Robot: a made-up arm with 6 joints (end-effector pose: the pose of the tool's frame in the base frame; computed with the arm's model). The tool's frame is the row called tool.
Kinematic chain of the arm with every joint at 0, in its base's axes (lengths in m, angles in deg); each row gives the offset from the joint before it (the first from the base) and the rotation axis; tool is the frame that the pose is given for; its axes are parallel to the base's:
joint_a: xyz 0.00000 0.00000 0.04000 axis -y
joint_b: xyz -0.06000 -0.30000 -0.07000 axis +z
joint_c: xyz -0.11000 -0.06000 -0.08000 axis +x
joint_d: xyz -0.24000 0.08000 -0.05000 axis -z
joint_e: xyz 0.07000 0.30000 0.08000 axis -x
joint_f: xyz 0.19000 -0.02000 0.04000 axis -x
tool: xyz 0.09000 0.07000 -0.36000
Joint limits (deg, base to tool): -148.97..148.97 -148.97..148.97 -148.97..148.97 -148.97..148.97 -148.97..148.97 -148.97..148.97
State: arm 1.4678 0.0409 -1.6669 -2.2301 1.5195 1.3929
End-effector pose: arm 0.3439 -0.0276 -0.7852 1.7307 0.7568 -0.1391
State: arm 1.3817 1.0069 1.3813 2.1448 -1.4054 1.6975
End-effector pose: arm 0.4519 -0.4828 -0.4891 0.1717 0.3139 -0.6082
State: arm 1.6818 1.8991 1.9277 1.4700 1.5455 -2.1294
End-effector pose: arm 0.3084 -0.1041 -0.2766 0.2725 0.2589 -0.0174
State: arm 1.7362 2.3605 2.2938 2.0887 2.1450 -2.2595
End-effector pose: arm 0.3192 -0.7314 -0.2187 -0.7740 -0.0548 -0.8601
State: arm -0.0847 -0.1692 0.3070 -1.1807 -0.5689 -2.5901
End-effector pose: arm -0.3637 0.0292 0.4580 -2.9312 -0.2364 0.9756
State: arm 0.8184 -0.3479 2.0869 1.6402 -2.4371 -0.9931
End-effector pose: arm 0.1481 -0.3957 -0.5996 -0.5781 0.5445 0.6049
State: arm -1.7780 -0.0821 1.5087 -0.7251 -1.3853 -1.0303
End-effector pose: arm 0.5993 -0.6203 0.3942 -2.4335 1.0541 -0.0412
